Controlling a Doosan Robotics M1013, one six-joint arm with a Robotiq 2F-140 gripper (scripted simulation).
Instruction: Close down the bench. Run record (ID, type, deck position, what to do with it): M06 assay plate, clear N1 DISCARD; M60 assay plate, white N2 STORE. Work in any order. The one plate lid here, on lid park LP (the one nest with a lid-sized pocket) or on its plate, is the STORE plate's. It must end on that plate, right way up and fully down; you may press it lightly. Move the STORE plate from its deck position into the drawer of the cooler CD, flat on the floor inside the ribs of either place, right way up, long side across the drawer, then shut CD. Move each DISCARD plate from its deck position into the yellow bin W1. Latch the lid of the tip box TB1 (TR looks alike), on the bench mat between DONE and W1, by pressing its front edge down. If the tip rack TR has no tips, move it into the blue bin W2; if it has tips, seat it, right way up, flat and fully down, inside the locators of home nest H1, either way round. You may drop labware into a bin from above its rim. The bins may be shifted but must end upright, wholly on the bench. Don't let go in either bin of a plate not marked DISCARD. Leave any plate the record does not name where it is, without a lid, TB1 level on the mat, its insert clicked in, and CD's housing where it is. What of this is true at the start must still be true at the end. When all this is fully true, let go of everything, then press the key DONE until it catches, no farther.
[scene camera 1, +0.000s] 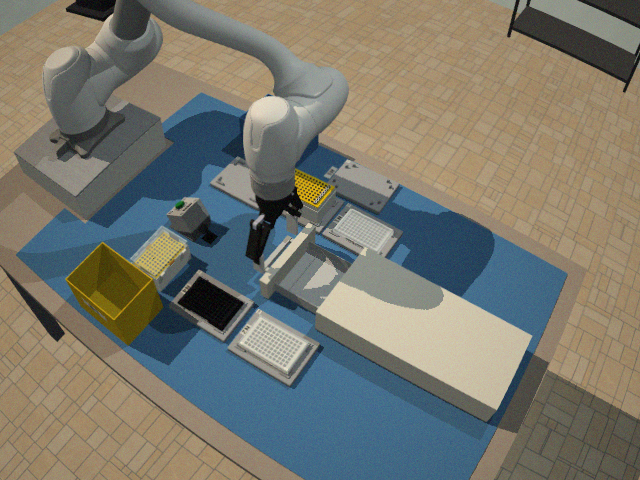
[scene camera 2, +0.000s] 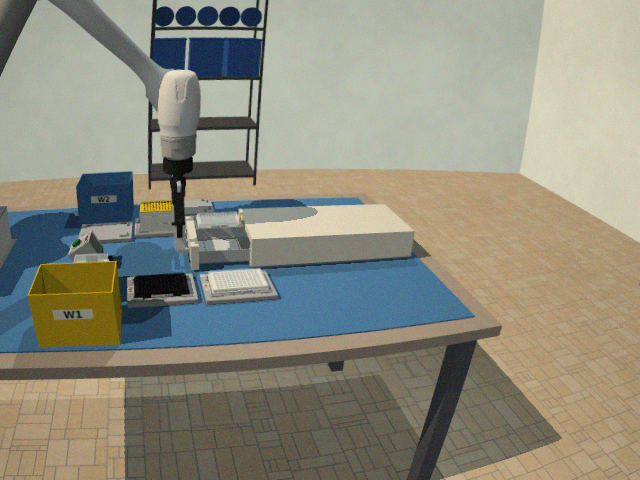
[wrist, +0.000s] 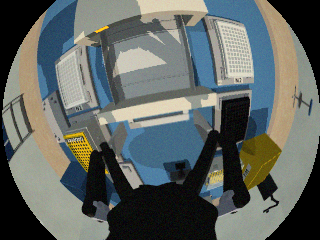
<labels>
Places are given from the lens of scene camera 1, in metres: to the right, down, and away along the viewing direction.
my gripper (scene camera 1: 276, 250): -0.10, 0.03, 1.32
clear plate (scene camera 1: 350, 223): 0.07, -0.04, 1.41
cooler CD (scene camera 1: 451, 348): 0.27, 0.23, 1.14
tip rack TR (scene camera 1: 317, 197): -0.01, -0.10, 1.39
The marked spots on the cooler CD and the clear plate are 0.43 m apart.
</labels>
